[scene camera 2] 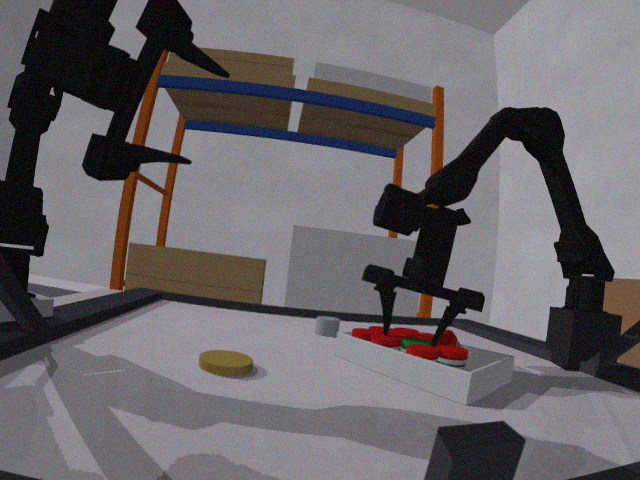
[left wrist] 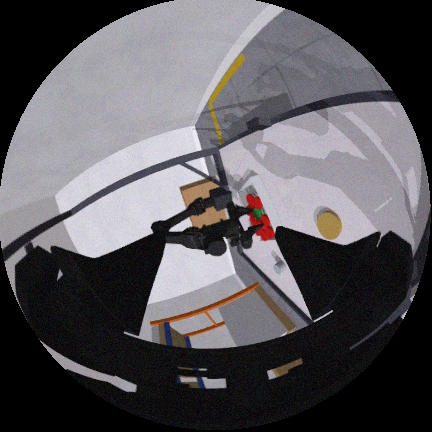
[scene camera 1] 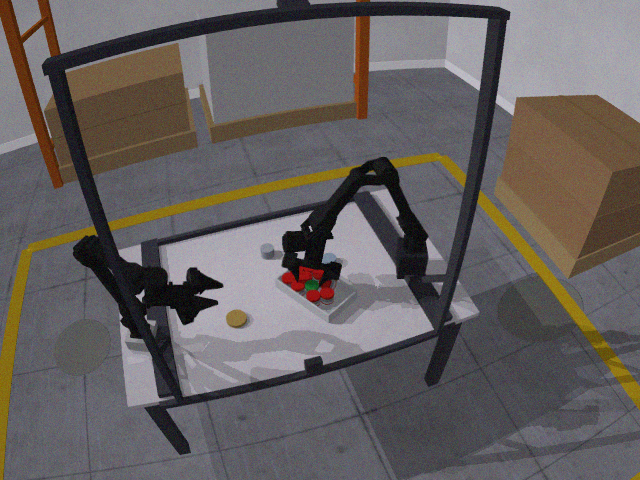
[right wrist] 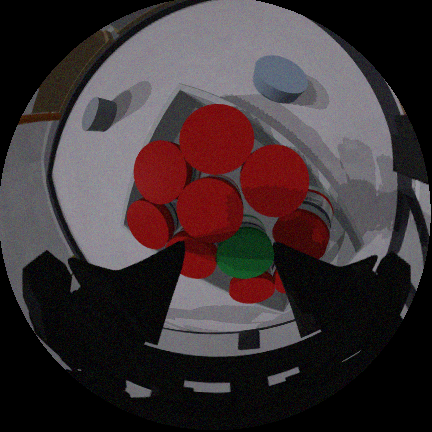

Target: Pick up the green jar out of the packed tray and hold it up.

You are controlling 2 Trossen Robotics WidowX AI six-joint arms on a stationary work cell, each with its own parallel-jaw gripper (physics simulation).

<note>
In view: the left gripper [scene camera 2: 208, 118], the right gripper [scene camera 2: 408, 342], a green jar [right wrist: 248, 252], a yellow disc [scene camera 2: 219, 362], a blue-grey cylinder [right wrist: 277, 78] and a grey tray [right wrist: 268, 222].
The left gripper is seen too in the left wrist view [left wrist: 221, 234] and in scene camera 1 [scene camera 1: 220, 294]. The right gripper also shows in the left wrist view [left wrist: 258, 216], in scene camera 1 [scene camera 1: 308, 283] and in the right wrist view [right wrist: 229, 247]. The right wrist view misses the yellow disc, which is hidden by the right gripper.
</note>
